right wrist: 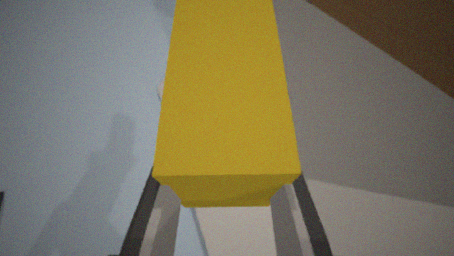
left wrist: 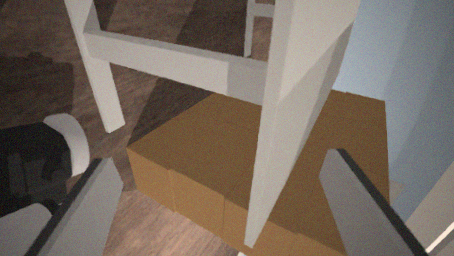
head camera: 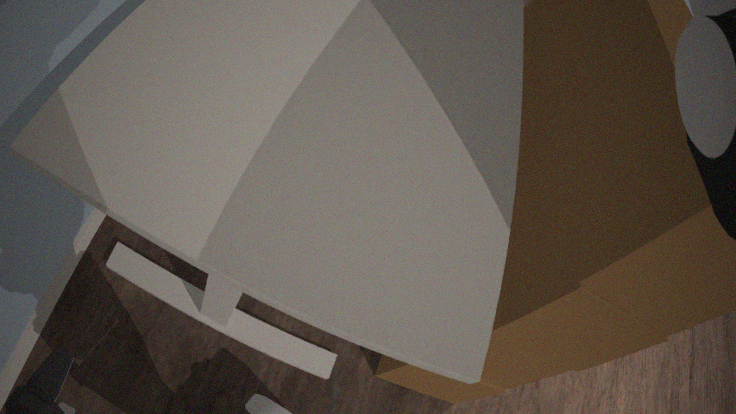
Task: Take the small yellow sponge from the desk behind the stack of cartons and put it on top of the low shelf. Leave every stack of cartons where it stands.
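Frame: origin at the robot's base, x ahead, y left, z up, level; millimetres.
Seen in the pictures: left gripper, between the fingertips: (left wrist: 220,167) (head camera: 67,381); right gripper, between the fingertips: (right wrist: 226,150).
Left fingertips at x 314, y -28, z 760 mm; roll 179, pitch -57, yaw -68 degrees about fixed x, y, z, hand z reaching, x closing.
Observation:
A point is followed by its place in that frame.
The yellow sponge (right wrist: 225,90) {x 228, y -789, z 1265 mm} is a long block held between the fingers of my right gripper (right wrist: 226,150) {x 253, y -782, z 1239 mm}, with the pale desk top (right wrist: 370,135) {x 234, y -922, z 721 mm} (head camera: 349,216) {x 197, y -461, z 721 mm} beyond it in the right wrist view. My left gripper (left wrist: 220,167) {x 314, y -28, z 760 mm} is open, its fingers wide apart with no object between them. Brown cartons (head camera: 591,133) (left wrist: 190,135) stand along the right of the desk top in the head view, and beyond the open fingers in the left wrist view. A brown surface also shows at the upper right of the right wrist view. I cannot make out the low shelf.
A pale foot bar (head camera: 283,342) lies on the wood floor (head camera: 643,381) {x -1324, y -1272, z 1 mm} below the desk's edge. A pale upright panel (left wrist: 295,115) stands between my left fingers' lines, in front of the cartons. Black and white robot parts (left wrist: 35,155) {x 49, y -148, z 204 mm} show at the left. A blue-grey wall (right wrist: 75,100) {x 1031, y -1332, z 1117 mm} is at the left.

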